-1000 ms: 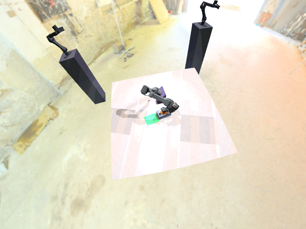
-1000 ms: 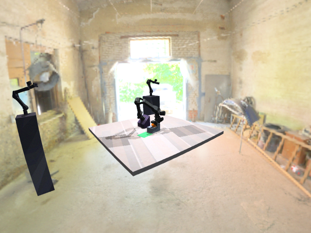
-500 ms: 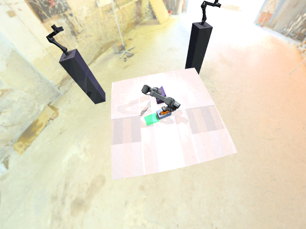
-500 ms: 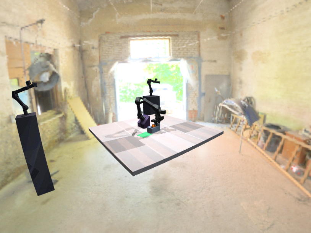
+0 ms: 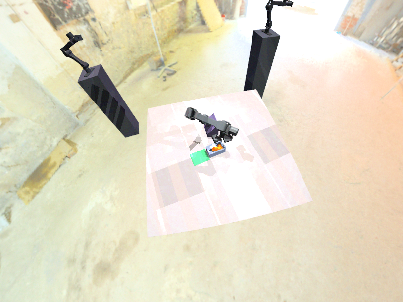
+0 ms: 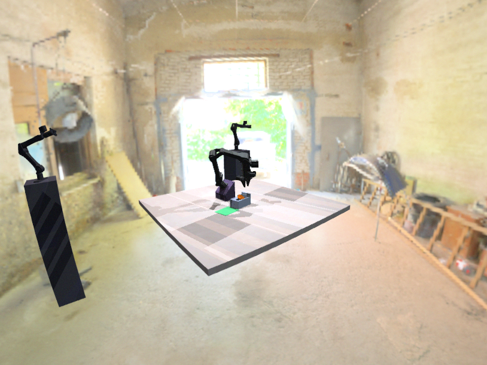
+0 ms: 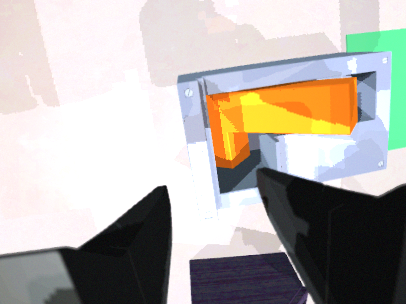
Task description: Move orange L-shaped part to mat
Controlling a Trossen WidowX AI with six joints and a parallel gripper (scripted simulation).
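The orange L-shaped part is 10 cm below my gripper tip and 4 cm to the right of it. From my gripper tip the other things lie so: green mat (22 cm to the right, 15 cm below, 2 cm ahead).
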